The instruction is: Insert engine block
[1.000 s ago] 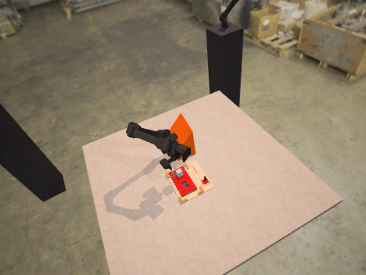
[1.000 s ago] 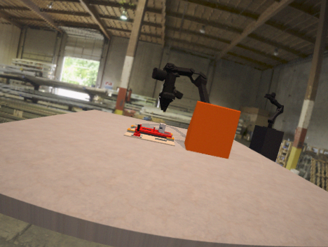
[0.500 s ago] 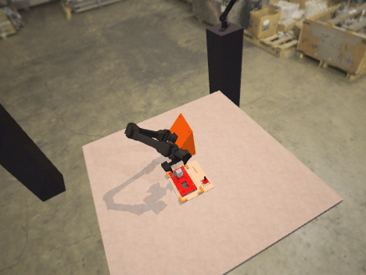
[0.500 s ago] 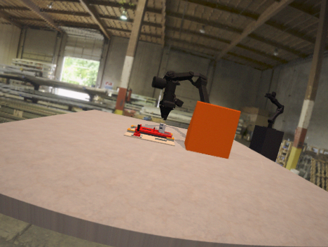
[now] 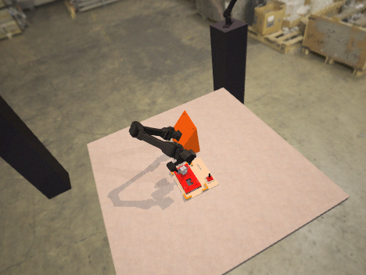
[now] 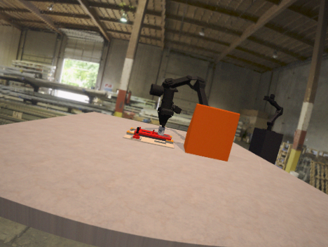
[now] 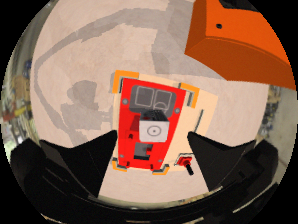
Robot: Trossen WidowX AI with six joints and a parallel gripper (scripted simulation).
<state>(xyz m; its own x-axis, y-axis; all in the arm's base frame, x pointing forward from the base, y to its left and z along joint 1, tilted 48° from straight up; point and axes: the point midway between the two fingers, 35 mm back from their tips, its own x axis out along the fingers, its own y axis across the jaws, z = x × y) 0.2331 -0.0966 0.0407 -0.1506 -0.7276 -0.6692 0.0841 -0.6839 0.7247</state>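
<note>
The engine block lies 2 cm below my gripper tip. The rest, counted from my gripper tip: black peg 12 cm to the left, 12 cm ahead, 4 cm below.
</note>
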